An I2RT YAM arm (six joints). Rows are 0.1 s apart.
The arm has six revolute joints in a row. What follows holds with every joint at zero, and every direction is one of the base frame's. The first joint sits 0.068 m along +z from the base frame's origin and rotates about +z. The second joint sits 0.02 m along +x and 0.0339 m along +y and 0.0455 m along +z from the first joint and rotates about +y. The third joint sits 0.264 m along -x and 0.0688 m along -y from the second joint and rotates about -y. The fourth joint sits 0.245 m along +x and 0.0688 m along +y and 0.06 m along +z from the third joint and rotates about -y. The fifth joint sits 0.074 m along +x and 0.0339 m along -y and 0.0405 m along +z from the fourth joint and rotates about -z. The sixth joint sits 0.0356 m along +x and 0.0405 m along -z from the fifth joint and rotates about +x. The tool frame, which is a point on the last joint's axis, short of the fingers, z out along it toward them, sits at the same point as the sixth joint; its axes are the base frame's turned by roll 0, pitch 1.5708 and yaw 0 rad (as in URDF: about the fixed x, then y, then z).
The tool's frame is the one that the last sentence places.
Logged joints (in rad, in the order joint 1, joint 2, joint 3, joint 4, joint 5, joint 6), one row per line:
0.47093 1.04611 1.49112 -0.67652 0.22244 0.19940
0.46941 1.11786 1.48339 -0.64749 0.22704 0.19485
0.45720 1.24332 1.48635 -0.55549 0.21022 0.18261
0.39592 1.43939 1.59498 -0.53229 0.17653 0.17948
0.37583 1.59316 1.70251 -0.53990 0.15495 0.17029
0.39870 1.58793 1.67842 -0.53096 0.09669 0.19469
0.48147 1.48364 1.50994 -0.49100 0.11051 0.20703
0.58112 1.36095 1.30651 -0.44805 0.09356 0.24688
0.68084 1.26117 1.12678 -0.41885 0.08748 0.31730
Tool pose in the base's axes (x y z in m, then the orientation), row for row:
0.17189 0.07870 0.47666 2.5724 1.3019 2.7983
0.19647 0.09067 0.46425 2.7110 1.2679 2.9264
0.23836 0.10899 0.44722 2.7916 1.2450 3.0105
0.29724 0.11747 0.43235 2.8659 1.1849 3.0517
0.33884 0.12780 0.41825 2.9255 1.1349 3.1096
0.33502 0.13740 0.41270 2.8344 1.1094 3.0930
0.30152 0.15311 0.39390 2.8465 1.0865 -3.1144
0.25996 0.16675 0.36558 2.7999 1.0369 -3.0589
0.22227 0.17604 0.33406 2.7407 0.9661 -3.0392
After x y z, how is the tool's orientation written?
As angles about the fixed x, y, z axes (roll, pitch, yaw), in radians.
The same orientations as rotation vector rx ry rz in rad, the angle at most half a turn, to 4 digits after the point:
-0.0859 1.8031 0.2786
-0.0960 1.8503 0.2533
-0.1142 1.8798 0.2418
-0.0937 1.9449 0.2100
-0.1061 1.9984 0.1962
-0.1440 2.0151 0.2810
-0.2107 2.0366 0.3198
-0.2915 2.0763 0.4089
-0.3389 2.1356 0.4940

